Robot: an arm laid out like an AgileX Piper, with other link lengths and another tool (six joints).
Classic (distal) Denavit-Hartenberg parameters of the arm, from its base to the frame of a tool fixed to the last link. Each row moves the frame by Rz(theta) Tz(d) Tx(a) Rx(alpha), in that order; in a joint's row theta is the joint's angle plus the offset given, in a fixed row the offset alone. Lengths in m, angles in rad.
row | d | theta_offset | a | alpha
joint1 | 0.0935 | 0 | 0 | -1.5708
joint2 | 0 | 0.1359 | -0.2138 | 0
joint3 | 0 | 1.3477 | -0.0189 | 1.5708
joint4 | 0.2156 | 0 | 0 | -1.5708
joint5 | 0 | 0 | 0 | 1.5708
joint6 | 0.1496 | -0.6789 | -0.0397 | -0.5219
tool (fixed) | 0.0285 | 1.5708 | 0 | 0
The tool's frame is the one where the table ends.
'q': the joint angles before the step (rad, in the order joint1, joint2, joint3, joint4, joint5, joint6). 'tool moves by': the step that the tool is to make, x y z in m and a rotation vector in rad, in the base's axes. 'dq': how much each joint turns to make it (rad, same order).
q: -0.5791, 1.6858, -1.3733, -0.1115, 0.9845, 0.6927
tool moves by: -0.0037, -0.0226, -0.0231, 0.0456, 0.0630, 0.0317
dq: -0.0845, 0.1159, -0.0768, 0.0468, 0.0287, -0.1376
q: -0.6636, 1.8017, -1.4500, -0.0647, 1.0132, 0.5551
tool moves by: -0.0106, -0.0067, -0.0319, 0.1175, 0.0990, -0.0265
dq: -0.0483, 0.1157, -0.0640, 0.0391, 0.0981, -0.0381
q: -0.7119, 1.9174, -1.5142, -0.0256, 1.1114, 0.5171
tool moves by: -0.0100, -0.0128, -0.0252, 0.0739, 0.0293, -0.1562
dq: -0.0425, 0.0769, -0.0118, 0.0256, 0.0074, 0.1055
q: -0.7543, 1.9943, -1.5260, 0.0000, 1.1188, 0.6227
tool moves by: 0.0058, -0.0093, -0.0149, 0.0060, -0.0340, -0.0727
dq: -0.0111, 0.0521, -0.0018, 0.0262, -0.0713, 0.0506
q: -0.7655, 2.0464, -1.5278, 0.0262, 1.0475, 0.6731
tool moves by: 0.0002, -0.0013, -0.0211, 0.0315, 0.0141, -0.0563
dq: 0.0000, 0.0596, -0.0001, 0.0105, -0.0289, 0.0510
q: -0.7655, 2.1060, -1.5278, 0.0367, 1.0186, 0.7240
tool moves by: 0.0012, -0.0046, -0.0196, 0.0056, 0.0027, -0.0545
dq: -0.0002, 0.0577, 0.0002, 0.0000, -0.0538, 0.0527
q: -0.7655, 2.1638, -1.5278, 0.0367, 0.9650, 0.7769
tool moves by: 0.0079, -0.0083, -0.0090, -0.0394, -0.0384, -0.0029
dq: -0.0001, 0.0358, -0.0002, 0.0000, -0.0906, 0.0000
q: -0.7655, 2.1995, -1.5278, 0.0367, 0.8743, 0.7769
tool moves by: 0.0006, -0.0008, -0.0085, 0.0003, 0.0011, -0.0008
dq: -0.0001, 0.0248, 0.0002, -0.0001, -0.0240, 0.0001
